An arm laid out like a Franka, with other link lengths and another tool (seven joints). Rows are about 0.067 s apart.
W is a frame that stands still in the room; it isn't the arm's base.
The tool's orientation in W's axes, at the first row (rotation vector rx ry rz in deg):
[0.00 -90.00 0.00]
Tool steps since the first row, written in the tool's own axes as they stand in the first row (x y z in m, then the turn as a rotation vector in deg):
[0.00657 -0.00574 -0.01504 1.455 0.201 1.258]
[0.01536 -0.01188 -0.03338 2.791 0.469 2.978]
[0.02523 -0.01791 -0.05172 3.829 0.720 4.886]
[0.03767 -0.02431 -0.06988 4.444 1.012 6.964]
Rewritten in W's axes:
[0.01504 -0.00574 0.00657 -1.258 0.201 1.455]
[0.03338 -0.01188 0.01536 -2.978 0.469 2.791]
[0.05172 -0.01791 0.02523 -4.886 0.720 3.829]
[0.06988 -0.02431 0.03767 -6.964 1.012 4.444]

